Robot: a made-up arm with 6 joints.
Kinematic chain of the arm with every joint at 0, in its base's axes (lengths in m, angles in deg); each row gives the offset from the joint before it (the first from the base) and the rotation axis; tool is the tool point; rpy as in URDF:
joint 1: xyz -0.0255 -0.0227 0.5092 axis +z
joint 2: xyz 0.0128 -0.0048 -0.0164 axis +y
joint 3: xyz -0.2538 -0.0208 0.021 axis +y
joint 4: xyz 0.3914 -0.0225 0.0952 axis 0.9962 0 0.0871
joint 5: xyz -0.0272 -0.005 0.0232 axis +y
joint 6: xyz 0.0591 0.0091 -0.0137 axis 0.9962 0 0.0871
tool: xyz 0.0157 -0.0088 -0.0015 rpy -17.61 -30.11 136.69
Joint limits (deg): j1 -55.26..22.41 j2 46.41..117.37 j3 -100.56..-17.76 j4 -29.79..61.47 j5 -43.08..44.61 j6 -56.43..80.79
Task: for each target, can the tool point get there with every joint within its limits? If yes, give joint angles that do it. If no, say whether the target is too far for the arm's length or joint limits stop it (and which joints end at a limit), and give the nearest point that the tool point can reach.
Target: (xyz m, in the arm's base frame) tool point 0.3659 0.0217 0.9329
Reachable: yes | joints 13.28 78.99 -91.81 13.50 4.54 43.78
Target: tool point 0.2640 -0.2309 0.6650
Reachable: yes | joints -28.45 59.52 -38.47 -8.97 -8.93 55.85
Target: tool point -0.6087 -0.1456 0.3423
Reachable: no: joint limits stop it (at a limit: joint 1, joint 2, joint 3, joint 4, joint 5) | nearest point -0.0055 -0.1759 0.3017 | short by 0.605 m
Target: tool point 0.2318 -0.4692 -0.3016
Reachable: no: too far | nearest point 0.1282 -0.2894 0.2739 | short by 0.612 m
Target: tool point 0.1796 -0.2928 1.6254
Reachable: no: too far | nearest point 0.0901 -0.1749 1.1107 | short by 0.536 m
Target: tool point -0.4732 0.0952 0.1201
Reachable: no: joint limits stop it (at a limit: joint 1, joint 2, joint 3, joint 4, joint 5) | nearest point -0.0037 -0.1704 0.3028 | short by 0.570 m
